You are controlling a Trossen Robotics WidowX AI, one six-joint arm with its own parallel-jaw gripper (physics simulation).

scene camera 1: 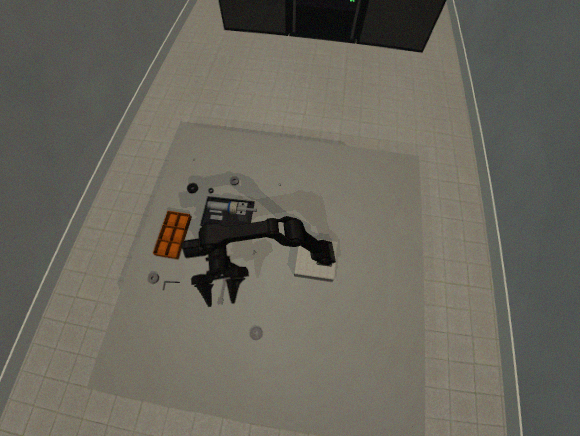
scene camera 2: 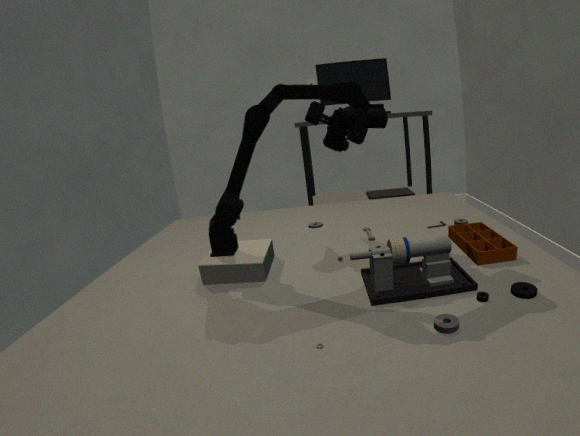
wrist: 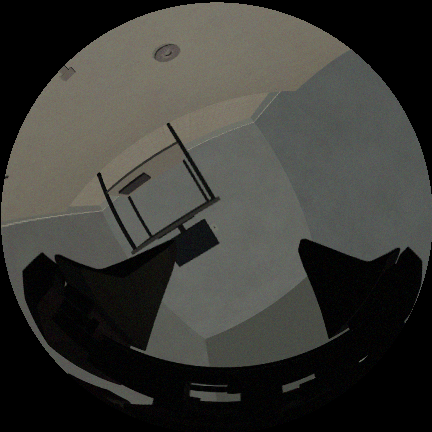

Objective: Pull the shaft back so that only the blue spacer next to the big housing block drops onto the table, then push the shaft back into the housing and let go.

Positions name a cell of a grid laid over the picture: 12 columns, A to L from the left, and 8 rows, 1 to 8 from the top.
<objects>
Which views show my gripper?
Scene camera 1, scene camera 2 and the wrist view: all of them.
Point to an orange compartment tray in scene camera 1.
At D5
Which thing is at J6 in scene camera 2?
A black baseplate.
</objects>
